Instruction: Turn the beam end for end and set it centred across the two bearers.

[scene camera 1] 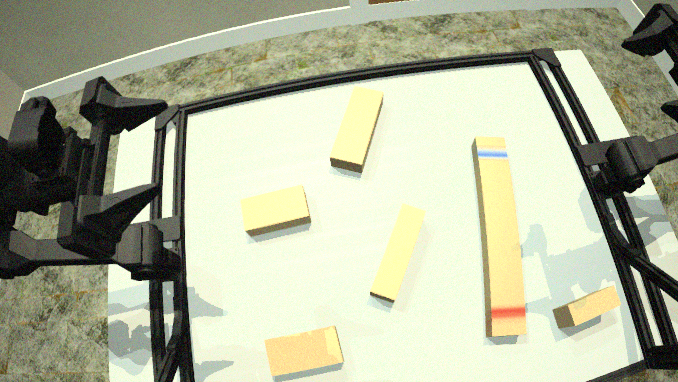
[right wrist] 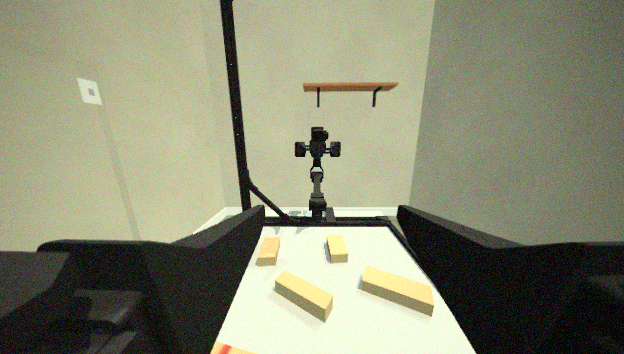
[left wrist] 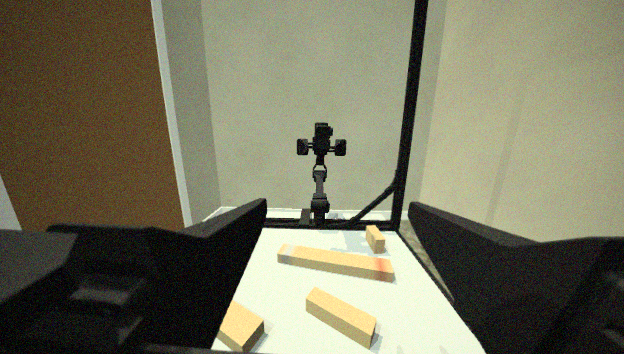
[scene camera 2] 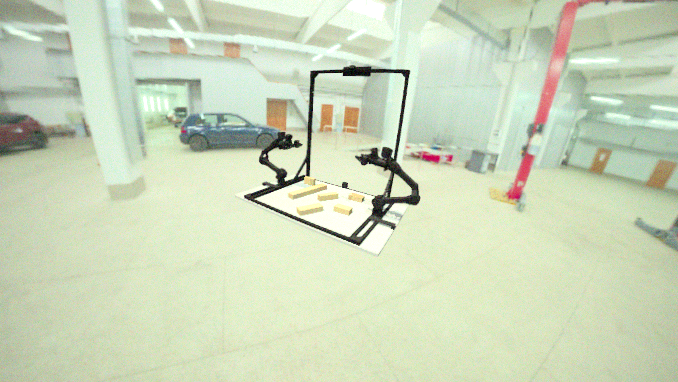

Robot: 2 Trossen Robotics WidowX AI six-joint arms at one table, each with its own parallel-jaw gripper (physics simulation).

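Seen in the pictures: left gripper, between the fingertips: (scene camera 1: 162,142) (right wrist: 317,149) (left wrist: 337,206) (scene camera 2: 357,155); right gripper, between the fingertips: (scene camera 1: 643,73) (right wrist: 330,211) (left wrist: 321,147) (scene camera 2: 298,145); left arm's base, origin of its link: (scene camera 1: 165,265) (right wrist: 317,219) (scene camera 2: 377,214); right arm's base, origin of its link: (scene camera 1: 605,184) (left wrist: 319,222) (scene camera 2: 281,184).
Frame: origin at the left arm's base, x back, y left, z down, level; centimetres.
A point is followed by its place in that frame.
The long beam (scene camera 1: 502,235) @(x -63.0, y -5.8, z -1.9 cm) (scene camera 2: 307,191) @(x -61.6, y -0.5, z -1.1 cm) (left wrist: 335,261) @(x -61.0, y -5.3, z -1.9 cm) lies flat right of centre in scene camera 1, blue band at the top end, red band at the bottom end. Its red-banded end shows in the right wrist view. Two similar short blocks, one (scene camera 1: 276,210) @(x -23.8, y 6.7, z -1.9 cm) (right wrist: 337,248) @(x -26.2, y 7.4, z -1.9 cm) left of centre and one (scene camera 1: 304,351) @(x -25.4, y -18.9, z -1.9 cm) (right wrist: 269,251) @(x -28.2, y -18.0, z -1.9 cm) at the bottom, lie apart from the beam; which blocks are the bearers I cannot tell. My left gripper (scene camera 1: 161,145) @(x -19.9, y 0.0, z -38.6 cm) (scene camera 2: 359,158) @(x -19.9, y 0.0, z -38.6 cm) and my right gripper (scene camera 1: 644,77) @(x -71.4, y 0.0, z -38.2 cm) (scene camera 2: 300,144) @(x -71.4, y 0.0, z -38.2 cm) are open and empty, raised at opposite table sides.
A thick block (scene camera 1: 357,130) @(x -41.2, y 20.4, z -1.9 cm) (right wrist: 397,290) @(x -44.1, y 21.5, z -1.9 cm) lies top centre in scene camera 1. A narrow block (scene camera 1: 398,252) @(x -43.6, y -5.0, z -2.5 cm) (left wrist: 340,316) @(x -41.6, y -4.7, z -2.5 cm) lies between it and the beam's lower half. A small block (scene camera 1: 587,307) @(x -74.3, y -22.6, z -4.4 cm) (left wrist: 375,239) @(x -71.1, y -21.2, z -4.1 cm) lies right of the red end. A black frame (scene camera 1: 350,77) @(x -42.5, y 36.0, z 0.3 cm) borders the table.
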